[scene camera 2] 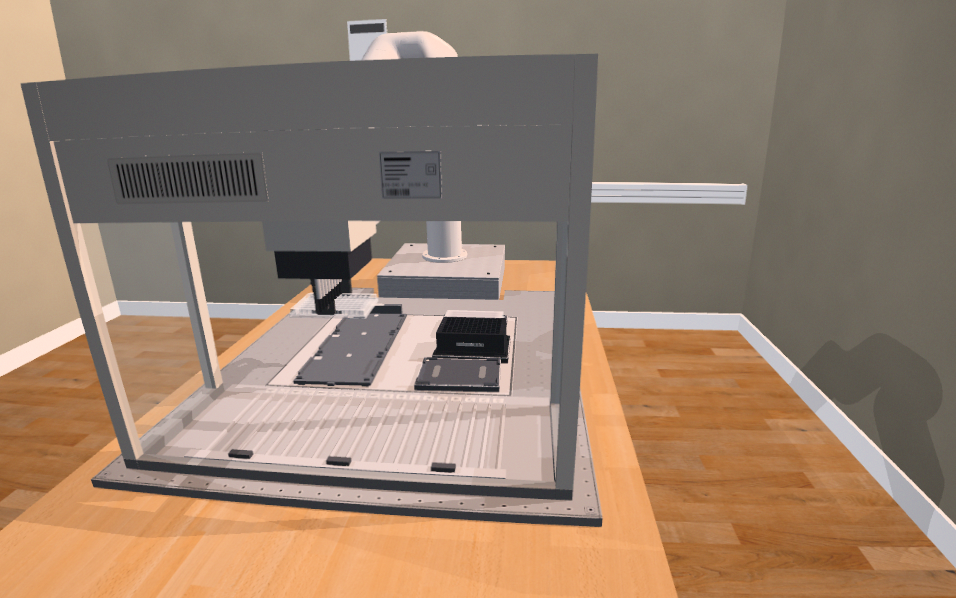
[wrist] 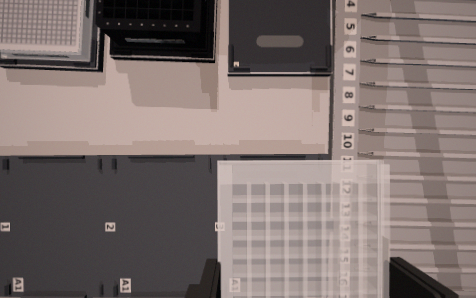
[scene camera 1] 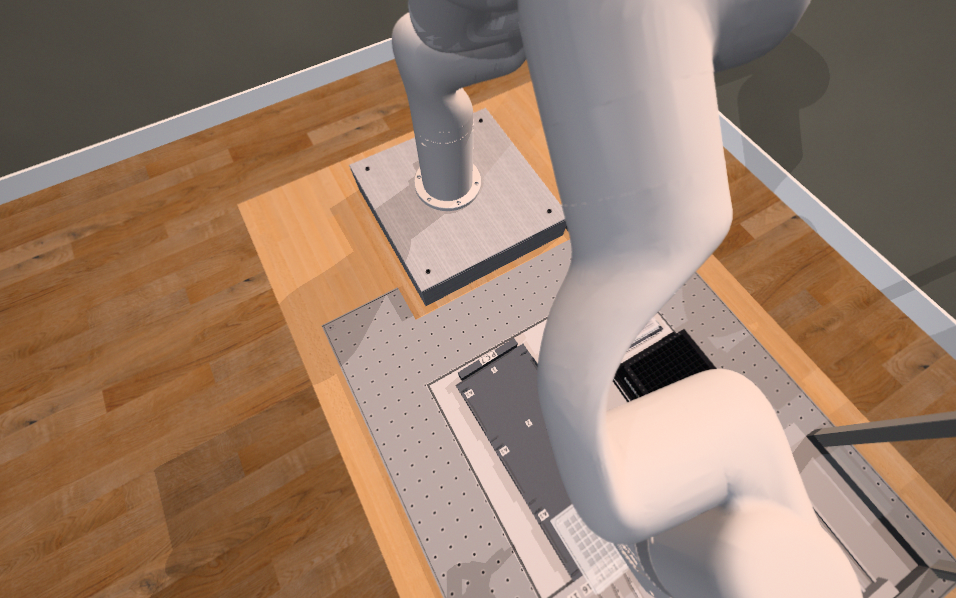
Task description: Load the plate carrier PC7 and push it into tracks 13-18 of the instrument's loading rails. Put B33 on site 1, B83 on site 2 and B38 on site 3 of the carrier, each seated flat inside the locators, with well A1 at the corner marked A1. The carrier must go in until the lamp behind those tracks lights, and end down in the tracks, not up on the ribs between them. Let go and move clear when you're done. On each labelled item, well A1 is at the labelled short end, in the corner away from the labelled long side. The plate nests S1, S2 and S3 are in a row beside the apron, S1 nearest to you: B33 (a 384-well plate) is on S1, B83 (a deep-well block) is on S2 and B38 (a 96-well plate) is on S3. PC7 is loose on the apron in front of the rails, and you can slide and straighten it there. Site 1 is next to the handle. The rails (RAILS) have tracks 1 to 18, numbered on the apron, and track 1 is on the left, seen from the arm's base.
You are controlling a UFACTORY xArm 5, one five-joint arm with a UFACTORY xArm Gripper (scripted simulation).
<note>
In view: a plate carrier PC7 (scene camera 1: 500,389).
The plate carrier PC7 also shows in the wrist view (wrist: 78,218).
</note>
